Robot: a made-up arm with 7 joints. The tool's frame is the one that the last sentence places.
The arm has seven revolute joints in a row. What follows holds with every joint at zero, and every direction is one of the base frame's.
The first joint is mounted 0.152 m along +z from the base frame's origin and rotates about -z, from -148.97 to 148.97 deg.
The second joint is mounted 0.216 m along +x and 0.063 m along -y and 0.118 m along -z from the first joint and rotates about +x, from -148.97 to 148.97 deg.
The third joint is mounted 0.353 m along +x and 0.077 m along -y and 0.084 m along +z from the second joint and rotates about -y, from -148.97 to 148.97 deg.
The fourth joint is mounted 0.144 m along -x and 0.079 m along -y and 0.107 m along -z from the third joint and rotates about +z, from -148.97 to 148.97 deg.
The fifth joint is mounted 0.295 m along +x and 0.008 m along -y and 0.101 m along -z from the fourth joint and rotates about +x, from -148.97 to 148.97 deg.
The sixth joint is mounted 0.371 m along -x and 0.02 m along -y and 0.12 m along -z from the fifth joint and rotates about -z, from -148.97 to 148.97 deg.
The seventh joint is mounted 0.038 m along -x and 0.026 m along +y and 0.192 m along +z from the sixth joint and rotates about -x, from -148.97 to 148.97 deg.
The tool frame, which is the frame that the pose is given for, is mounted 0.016 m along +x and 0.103 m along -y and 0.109 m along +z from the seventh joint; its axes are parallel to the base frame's.
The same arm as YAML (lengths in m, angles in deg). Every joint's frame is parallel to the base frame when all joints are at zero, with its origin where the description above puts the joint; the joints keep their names.
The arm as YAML. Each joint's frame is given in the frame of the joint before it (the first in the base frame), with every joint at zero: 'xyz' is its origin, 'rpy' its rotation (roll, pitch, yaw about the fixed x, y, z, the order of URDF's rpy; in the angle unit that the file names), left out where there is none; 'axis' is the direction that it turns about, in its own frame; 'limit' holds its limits. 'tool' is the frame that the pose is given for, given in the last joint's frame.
units:
  length: m
  angle: deg
joints:
  - name: joint 1
    type: revolute
    origin:
      xyz: [0.0, 0.0, 0.152]
    axis: "-z"
    limit:
      lower: -148.97
      upper: 148.97
  - name: joint 2
    type: revolute
    origin:
      xyz: [0.216, -0.063, -0.118]
    axis: "+x"
    limit:
      lower: -148.97
      upper: 148.97
  - name: joint 3
    type: revolute
    origin:
      xyz: [0.353, -0.077, 0.084]
    axis: "-y"
    limit:
      lower: -148.97
      upper: 148.97
  - name: joint 4
    type: revolute
    origin:
      xyz: [-0.144, -0.079, -0.107]
    axis: "+z"
    limit:
      lower: -148.97
      upper: 148.97
  - name: joint 5
    type: revolute
    origin:
      xyz: [0.295, -0.008, -0.101]
    axis: "+x"
    limit:
      lower: -148.97
      upper: 148.97
  - name: joint 6
    type: revolute
    origin:
      xyz: [-0.371, -0.02, -0.12]
    axis: "-z"
    limit:
      lower: -148.97
      upper: 148.97
  - name: joint 7
    type: revolute
    origin:
      xyz: [-0.038, 0.026, 0.192]
    axis: "-x"
    limit:
      lower: -148.97
      upper: 148.97
tool:
  origin:
    xyz: [0.016, -0.103, 0.109]

